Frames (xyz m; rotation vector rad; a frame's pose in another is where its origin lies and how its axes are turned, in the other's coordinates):
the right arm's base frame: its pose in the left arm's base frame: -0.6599 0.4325 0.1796 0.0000 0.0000 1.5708
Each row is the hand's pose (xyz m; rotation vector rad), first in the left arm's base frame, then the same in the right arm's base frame.
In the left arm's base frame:
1: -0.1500 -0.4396 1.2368 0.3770 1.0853 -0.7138
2: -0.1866 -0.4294 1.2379 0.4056 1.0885 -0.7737
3: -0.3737 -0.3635 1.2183 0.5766 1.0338 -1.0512
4: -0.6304 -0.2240 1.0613 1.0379 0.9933 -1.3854
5: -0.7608 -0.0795 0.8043 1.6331 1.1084 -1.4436
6: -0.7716 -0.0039 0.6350 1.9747 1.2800 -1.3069
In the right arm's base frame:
1: -0.8721 -0.5099 1.0572 1.2589 0.6098 -2.0655
2: -0.8619 -0.4733 1.0583 1.2977 0.5931 -2.1174
3: -0.7960 -0.2862 1.0387 1.4597 0.4144 -2.3703
4: -0.6565 -0.0295 0.8817 -1.8654 0.0410 2.4546
5: -0.5120 0.1009 0.6247 -2.1395 0.4095 1.8192
6: -0.4364 0.1117 0.4554 -2.3590 0.5035 1.3936

